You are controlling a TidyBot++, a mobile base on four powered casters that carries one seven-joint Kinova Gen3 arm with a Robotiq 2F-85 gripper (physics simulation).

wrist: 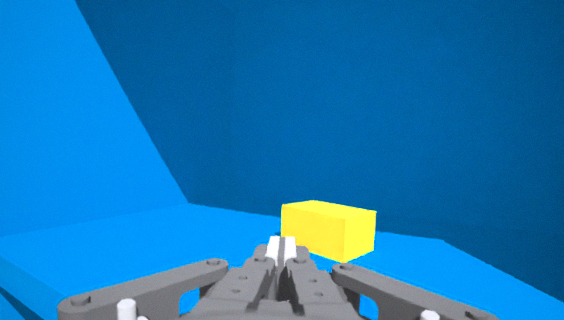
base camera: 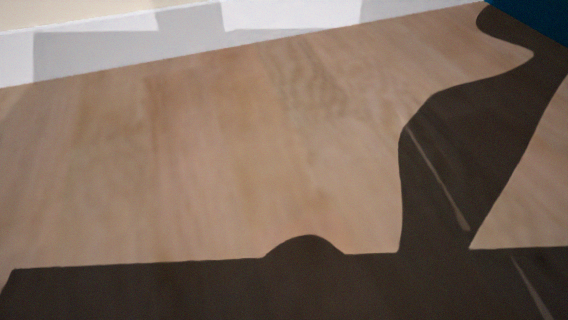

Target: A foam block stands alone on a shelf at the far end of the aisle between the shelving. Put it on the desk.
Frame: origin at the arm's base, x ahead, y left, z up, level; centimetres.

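Seen in the pictures: gripper, fingertip midpoint: point(wrist: 282, 253).
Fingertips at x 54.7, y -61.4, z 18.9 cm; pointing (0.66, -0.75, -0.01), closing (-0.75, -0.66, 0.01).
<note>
A point is followed by its place in that frame.
A yellow foam block point(wrist: 327, 230) @(y -75.1, x 60.9, z 16.6 cm) lies on a blue shelf point(wrist: 125, 245) @(y -60.9, x 77.1, z 13.7 cm) in the wrist view, a little right of the middle. My gripper point(wrist: 282, 253) @(y -61.4, x 54.6, z 18.9 cm) is shut and empty. Its white fingertips point towards the shelf, just left of the block in the view, and hide a little of the block's lower left part. The block stands beyond the fingertips; whether they touch it I cannot tell. The desk does not show in either view.
A bright blue side panel point(wrist: 75, 110) @(y -58.4, x 90.0, z 28.9 cm) rises at the left of the shelf, and a darker blue panel point(wrist: 325, 100) @(y -97.8, x 77.6, z 34.6 cm) stands behind the block. In the base camera view, a wooden floor point(base camera: 210, 150) @(y 10.5, x 45.8, z -39.7 cm) with dark shadows runs to a white wall base point(base camera: 290, 15) @(y -2.3, x 78.1, z -35.4 cm); a dark blue surface point(base camera: 542, 17) @(y -51.0, x 76.0, z -37.1 cm) is at top right.
</note>
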